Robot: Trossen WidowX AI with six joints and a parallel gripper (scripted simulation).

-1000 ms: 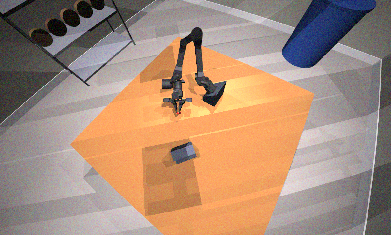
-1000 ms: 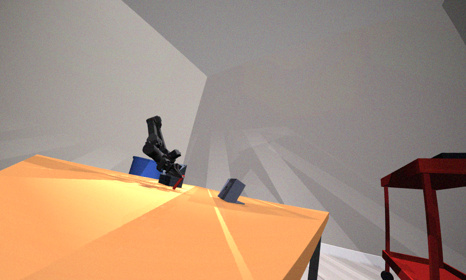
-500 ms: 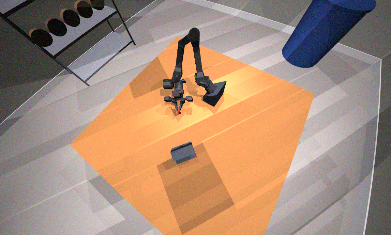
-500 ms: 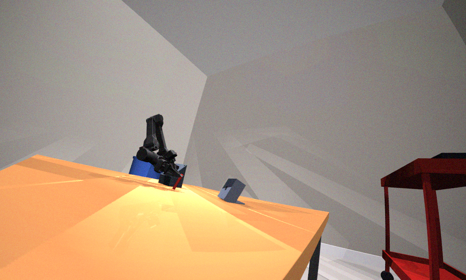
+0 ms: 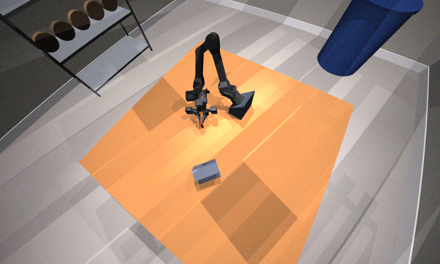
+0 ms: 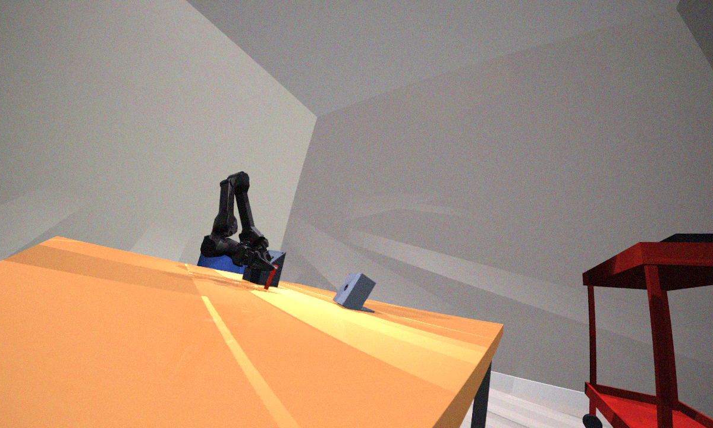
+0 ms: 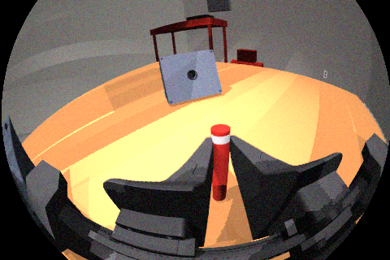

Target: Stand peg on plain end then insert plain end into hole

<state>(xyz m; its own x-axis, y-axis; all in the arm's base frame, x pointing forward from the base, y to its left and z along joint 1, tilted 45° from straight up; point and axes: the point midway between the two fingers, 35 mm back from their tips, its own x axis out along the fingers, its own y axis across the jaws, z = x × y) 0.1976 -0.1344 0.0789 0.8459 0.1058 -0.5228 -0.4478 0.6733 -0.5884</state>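
The red peg lies 1 cm below my gripper tip. The rest, counted from my gripper tip: sloped grey-blue panel: 21 cm ahead, 15 cm to the left, 2 cm below.
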